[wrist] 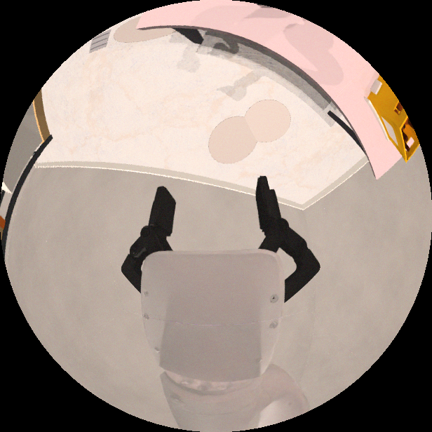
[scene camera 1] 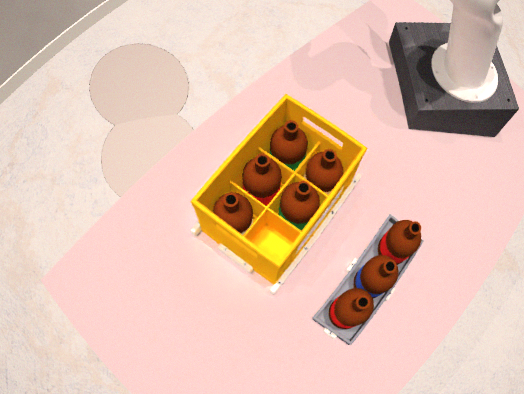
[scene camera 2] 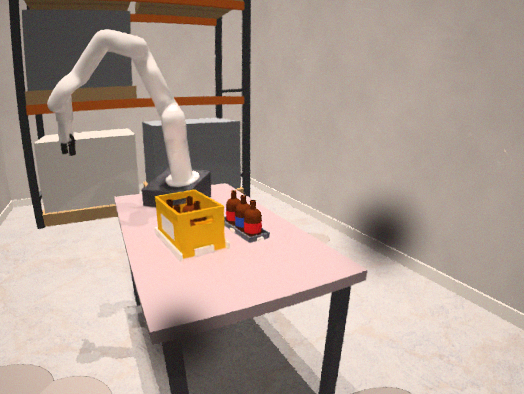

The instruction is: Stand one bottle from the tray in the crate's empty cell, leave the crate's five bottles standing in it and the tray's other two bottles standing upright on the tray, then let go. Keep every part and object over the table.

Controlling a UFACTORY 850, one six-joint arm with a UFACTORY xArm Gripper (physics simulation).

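Note:
The yellow crate point(scene camera 1: 240, 151) point(scene camera 2: 206, 231) point(wrist: 387, 107) stands on the pink table, with five brown bottles upright in its cells. Its empty cell point(scene camera 1: 272, 240) is the corner cell nearest the grey tray point(scene camera 1: 321, 320) point(scene camera 2: 264, 234). Three bottles stand upright in a row on the tray: one with a red label point(scene camera 1: 403, 239) point(scene camera 2: 233, 207), the middle one with a blue label point(scene camera 1: 378, 275) point(scene camera 2: 243, 214), and another red-labelled one point(scene camera 1: 352, 308) point(scene camera 2: 253, 218). My gripper point(scene camera 2: 68, 148) point(wrist: 211, 188) is open and empty, high up and off the table's side, far from crate and tray.
The arm's dark base block point(scene camera 1: 462, 117) point(scene camera 2: 152, 196) stands at the table's far end, beyond the crate and tray. A rack point(scene camera 2: 246, 85) with large boxes stands behind the table. The table's edge point(scene camera 2: 260, 305) point(wrist: 300, 67) shows in scene camera 2 and the wrist view.

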